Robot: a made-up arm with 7 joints.
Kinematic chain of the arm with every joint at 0, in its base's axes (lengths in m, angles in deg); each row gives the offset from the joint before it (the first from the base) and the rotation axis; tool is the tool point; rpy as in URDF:
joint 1: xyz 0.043 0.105 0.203 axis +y
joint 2: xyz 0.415 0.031 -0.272 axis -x
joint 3: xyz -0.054 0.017 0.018 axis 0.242 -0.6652 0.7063
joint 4: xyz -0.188 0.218 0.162 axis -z
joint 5: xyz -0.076 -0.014 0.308 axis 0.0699 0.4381 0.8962
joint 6: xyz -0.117 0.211 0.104 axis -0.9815 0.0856 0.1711
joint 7: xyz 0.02 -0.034 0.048 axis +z
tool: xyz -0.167 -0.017 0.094 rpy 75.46 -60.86 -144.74
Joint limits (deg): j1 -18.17..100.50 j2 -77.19..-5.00 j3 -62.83..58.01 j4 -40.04..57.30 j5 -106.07..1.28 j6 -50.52..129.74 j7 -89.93..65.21
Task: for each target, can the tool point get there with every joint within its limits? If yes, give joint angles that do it. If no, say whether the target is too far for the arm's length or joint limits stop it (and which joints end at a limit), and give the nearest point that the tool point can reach.
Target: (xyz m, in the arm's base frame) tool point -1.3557 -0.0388 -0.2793
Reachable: no: joint limits stop it (at a limit: joint 2, joint 3, joint 4, joint 5) | nearest point -0.7424 -0.0783 -0.0678 | short by 0.650 m
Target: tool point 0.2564 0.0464 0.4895
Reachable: yes | joints 68.99 -56.56 29.44 -4.95 -45.29 85.68 -69.54
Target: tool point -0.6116 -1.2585 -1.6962
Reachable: no: too far | nearest point -0.2822 -0.2947 -0.8091 | short by 1.351 m
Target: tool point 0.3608 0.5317 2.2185
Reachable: no: too far | nearest point 0.4144 0.3263 1.0952 | short by 1.143 m
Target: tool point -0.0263 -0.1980 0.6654
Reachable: yes | joints -0.80 -48.51 -10.93 -22.18 -10.64 -12.23 13.01
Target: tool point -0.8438 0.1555 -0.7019
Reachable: no: joint limits stop it (at a limit: joint 2, joint 3, joint 4, joint 5) | nearest point -0.5276 0.0008 -0.3792 | short by 0.478 m
